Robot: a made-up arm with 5 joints.
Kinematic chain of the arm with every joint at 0, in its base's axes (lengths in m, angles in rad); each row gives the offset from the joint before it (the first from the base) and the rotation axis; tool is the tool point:
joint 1: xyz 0 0 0.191 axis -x
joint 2: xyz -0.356 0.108 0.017 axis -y
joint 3: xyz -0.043 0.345 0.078 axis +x
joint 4: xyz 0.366 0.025 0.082 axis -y
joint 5: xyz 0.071 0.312 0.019 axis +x
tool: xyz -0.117 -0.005 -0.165
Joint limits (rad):
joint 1: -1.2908..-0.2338
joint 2: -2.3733..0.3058
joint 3: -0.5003..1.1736
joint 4: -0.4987..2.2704
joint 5: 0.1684..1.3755
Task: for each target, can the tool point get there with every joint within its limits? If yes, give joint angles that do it. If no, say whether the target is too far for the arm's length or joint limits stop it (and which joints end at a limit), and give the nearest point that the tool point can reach.
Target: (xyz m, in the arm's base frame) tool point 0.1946 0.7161 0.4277
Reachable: yes | joints -0.6420 -1.3904 0.9491 1.3877 1.2559
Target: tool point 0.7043 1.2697 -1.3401
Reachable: no: too far | nearest point -0.0105 0.6944 -0.2293 | short by 1.441 m
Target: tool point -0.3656 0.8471 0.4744
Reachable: yes | joints -0.6404 -1.4847 -0.1494 0.1280 0.4748
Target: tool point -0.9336 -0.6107 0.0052
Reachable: no: joint limits stop it (at a limit: joint 1, joint 2, joint 3, joint 4, joint 5) | nearest point -0.2667 -0.4633 0.9113 | short by 1.135 m
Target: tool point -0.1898 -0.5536 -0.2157
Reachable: no: joint limits stop it (at a limit: joint 1, joint 2, joint 3, joint 4, joint 5) | nearest point -0.0539 -0.4474 0.8016 | short by 1.032 m
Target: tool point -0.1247 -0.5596 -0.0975
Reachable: no: joint limits stop it (at a limit: joint 1, joint 3, joint 4, joint 5) | nearest point -0.0516 -0.4462 0.8013 | short by 0.909 m
